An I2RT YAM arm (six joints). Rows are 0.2 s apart.
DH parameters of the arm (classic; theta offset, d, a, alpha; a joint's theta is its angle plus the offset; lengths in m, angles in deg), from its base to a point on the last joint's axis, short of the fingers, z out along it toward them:
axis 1: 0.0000 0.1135 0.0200 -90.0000
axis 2: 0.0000 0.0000 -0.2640 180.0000
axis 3: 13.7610 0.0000 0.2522 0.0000
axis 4: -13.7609 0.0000 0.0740 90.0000
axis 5: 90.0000 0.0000 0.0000 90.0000
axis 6: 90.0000 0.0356 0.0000 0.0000
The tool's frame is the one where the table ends.
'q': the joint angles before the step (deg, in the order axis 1, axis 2, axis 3, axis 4, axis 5, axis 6). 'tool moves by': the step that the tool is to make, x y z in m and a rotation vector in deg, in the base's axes. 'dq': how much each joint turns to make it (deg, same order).
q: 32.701, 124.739, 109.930, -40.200, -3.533, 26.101
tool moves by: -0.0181, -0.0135, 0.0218, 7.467, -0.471, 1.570
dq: -0.667, -7.419, -7.760, 4.960, -6.171, 1.902
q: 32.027, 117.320, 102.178, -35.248, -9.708, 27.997
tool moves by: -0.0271, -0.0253, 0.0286, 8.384, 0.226, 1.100
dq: -1.533, -10.036, -9.092, 3.912, -7.172, 3.002
